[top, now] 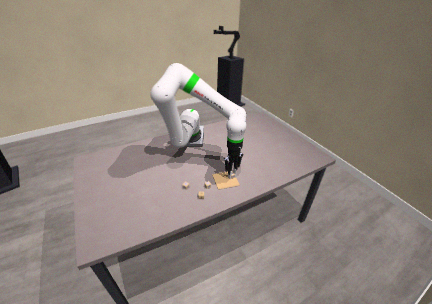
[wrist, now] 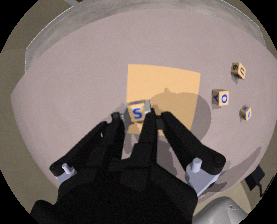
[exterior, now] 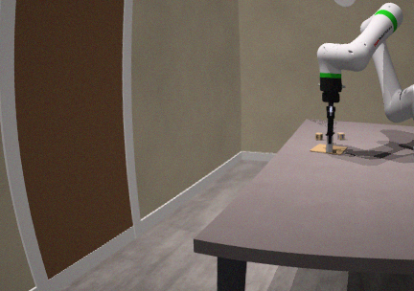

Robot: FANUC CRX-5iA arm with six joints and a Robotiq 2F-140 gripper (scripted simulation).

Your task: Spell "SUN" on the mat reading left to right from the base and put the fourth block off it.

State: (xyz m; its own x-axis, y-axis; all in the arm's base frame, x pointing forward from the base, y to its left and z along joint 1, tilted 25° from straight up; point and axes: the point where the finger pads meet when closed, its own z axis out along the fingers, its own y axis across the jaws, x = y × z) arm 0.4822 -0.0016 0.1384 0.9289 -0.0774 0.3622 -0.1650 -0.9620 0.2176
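Right now my hand is 50 mm to the left of the tan mat, 40 mm above it and 10 mm past it. The rest, counted from my hand: tan letter block: 260 mm to the right, 20 mm below, 10 mm ahead.
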